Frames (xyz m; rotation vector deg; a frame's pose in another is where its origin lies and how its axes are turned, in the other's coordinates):
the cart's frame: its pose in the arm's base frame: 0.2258 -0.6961 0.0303 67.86 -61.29 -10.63
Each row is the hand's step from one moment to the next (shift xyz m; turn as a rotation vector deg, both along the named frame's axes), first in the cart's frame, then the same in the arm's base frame.
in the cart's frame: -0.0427 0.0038 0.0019 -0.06 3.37 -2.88
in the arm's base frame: -0.0254 0.0270 -0.0216 0.81 3.36 2.78
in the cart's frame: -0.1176 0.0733 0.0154 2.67 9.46 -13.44
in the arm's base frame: -0.1024 0.0943 -0.0084 7.82 11.17 9.56
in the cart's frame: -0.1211 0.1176 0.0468 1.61 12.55 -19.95
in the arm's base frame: -0.1453 0.0946 0.0251 10.95 17.42 11.61
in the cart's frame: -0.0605 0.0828 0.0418 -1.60 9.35 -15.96
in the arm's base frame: -0.0959 0.0453 0.0317 7.51 15.44 7.06
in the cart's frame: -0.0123 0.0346 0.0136 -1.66 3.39 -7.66
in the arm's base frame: -0.0303 0.0134 0.0208 3.56 7.50 1.98
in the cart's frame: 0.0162 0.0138 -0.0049 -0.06 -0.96 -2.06
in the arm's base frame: 0.0068 -0.0010 0.0207 1.90 0.98 -0.77
